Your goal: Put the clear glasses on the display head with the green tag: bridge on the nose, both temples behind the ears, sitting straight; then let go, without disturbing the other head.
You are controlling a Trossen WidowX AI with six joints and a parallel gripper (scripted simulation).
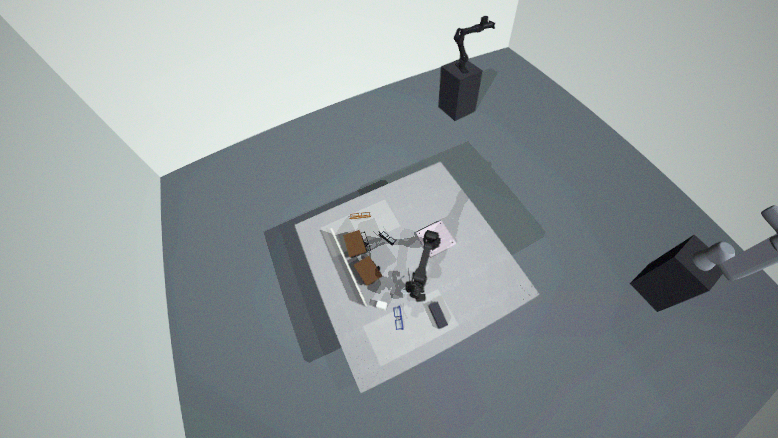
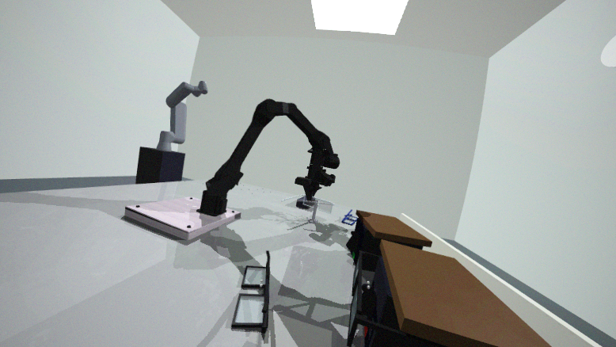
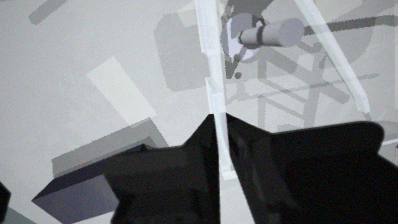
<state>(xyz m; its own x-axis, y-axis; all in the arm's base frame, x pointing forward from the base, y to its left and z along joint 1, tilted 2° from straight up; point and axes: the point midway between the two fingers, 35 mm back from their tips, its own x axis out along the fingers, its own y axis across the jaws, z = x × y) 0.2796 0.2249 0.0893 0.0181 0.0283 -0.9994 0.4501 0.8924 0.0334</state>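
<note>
Now: the thin stand 60 mm to the right of my gripper tip, 40 mm below it and 30 mm ahead of it. Round my gripper tip: white rail (410 mm to the right, 300 mm ahead, 10 mm below); then dark case (190 mm to the left, 40 mm below, 20 mm behind); then white block (250 mm ahead, 60 mm to the right, 30 mm below).
</note>
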